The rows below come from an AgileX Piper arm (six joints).
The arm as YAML. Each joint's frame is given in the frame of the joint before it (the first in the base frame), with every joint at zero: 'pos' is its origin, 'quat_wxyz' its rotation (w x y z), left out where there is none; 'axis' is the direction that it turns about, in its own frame. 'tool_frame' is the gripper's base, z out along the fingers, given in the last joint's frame.
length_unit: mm
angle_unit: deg
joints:
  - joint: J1
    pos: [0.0, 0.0, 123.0]
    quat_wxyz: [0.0, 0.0, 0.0, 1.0]
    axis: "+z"
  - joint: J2
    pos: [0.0, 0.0, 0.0]
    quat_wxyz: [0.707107, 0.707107, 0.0, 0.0]
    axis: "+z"
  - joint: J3
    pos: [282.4, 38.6, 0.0]
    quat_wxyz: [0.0, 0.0, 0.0, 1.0]
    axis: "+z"
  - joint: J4
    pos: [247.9, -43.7, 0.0]
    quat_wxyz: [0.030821, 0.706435, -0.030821, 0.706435]
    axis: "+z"
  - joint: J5
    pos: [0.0, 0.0, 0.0]
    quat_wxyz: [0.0, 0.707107, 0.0, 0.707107]
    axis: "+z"
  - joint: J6
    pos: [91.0, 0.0, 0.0]
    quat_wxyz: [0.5, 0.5, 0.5, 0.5]
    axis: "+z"
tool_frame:
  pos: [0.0, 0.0, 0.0]
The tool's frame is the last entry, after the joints.
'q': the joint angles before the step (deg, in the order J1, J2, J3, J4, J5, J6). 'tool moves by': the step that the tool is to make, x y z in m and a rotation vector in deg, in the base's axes. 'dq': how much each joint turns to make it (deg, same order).
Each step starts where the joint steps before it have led.
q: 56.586 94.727 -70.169 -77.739 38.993 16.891
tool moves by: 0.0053 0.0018 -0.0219 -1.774 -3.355 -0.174
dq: -0.197 2.407 3.134 -10.883 0.705 9.530
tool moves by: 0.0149 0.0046 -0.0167 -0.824 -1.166 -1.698
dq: -1.288 3.963 -0.925 -4.636 1.057 4.640
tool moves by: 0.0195 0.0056 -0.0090 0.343 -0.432 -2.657
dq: -1.654 4.184 -3.618 -0.833 1.022 1.567
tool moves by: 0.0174 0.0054 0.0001 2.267 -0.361 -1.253
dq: -1.594 2.881 -4.115 -0.158 -0.754 1.277
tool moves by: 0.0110 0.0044 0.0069 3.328 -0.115 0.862
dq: -1.228 1.100 -3.142 -0.149 -2.704 1.304
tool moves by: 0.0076 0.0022 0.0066 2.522 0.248 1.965
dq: -1.184 0.323 -1.997 -0.182 -3.597 0.644
